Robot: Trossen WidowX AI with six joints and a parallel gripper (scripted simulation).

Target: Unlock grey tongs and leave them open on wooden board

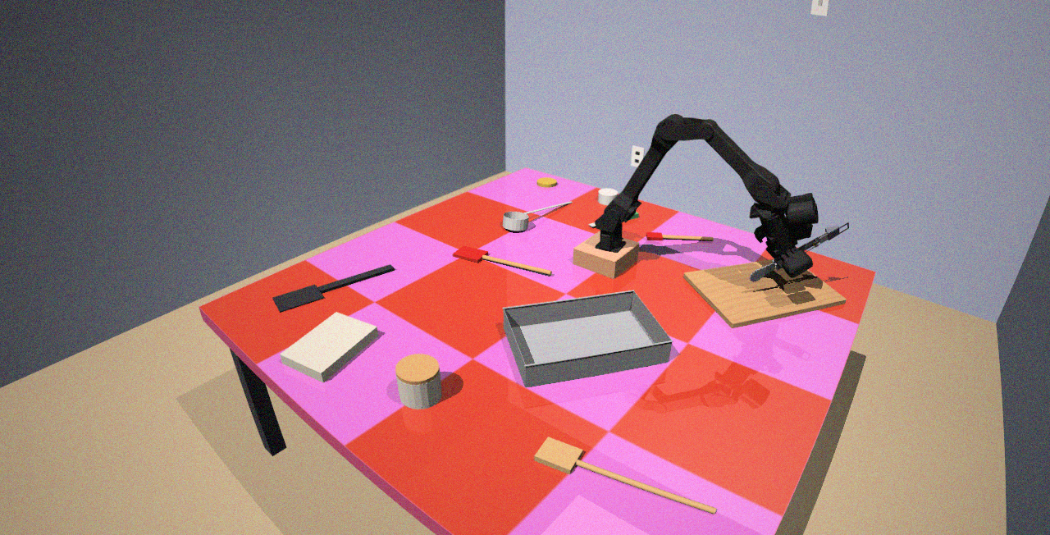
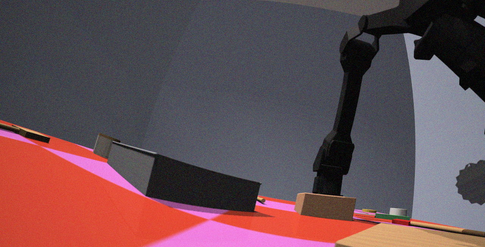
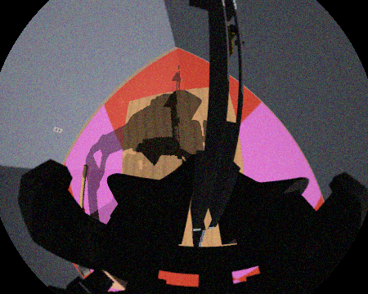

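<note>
Now: gripper tip 1 cm past the wooden board, 5 cm to the left of it and 7 cm above it. Also, from my gripper tip: red spatula (21 cm ahead, 73 cm to the right, 7 cm below); black spatula (55 cm ahead, 100 cm to the right, 7 cm below); roasting tin (42 cm ahead, 36 cm to the right, 5 cm below).
</note>
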